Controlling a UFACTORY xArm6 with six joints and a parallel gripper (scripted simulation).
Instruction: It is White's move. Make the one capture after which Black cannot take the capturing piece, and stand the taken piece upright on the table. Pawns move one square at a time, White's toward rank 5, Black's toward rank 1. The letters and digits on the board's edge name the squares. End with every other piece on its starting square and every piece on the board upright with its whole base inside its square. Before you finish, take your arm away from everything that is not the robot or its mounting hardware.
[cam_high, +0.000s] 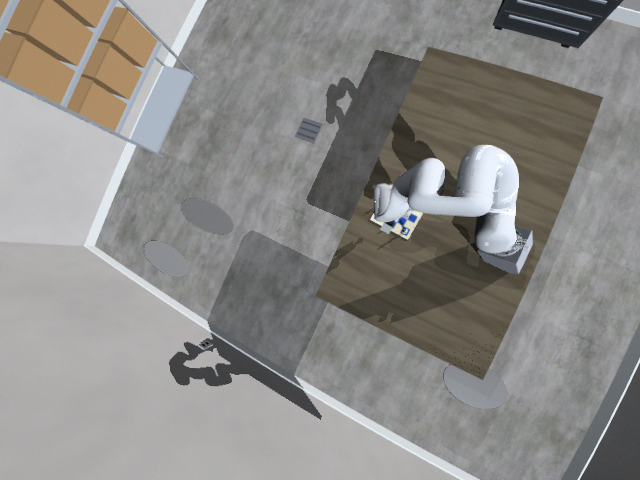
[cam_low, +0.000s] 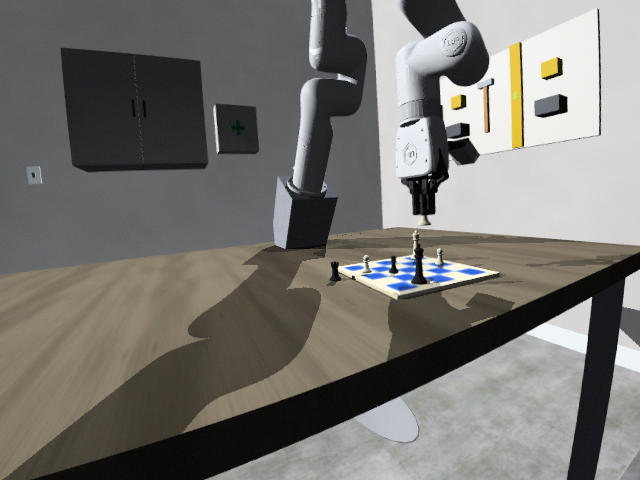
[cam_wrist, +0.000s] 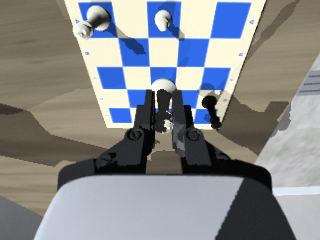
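Right now my hand is 1 cm past the cream chessboard, 4 cm to the left of it and 13 cm above it. Also, from my hand: black pawn (1 cm behind, 7 cm to the right, 11 cm below); then tall white piece (7 cm behind, 5 cm to the left, 9 cm below); then tall black piece (6 cm ahead, 9 cm to the right, 9 cm below).
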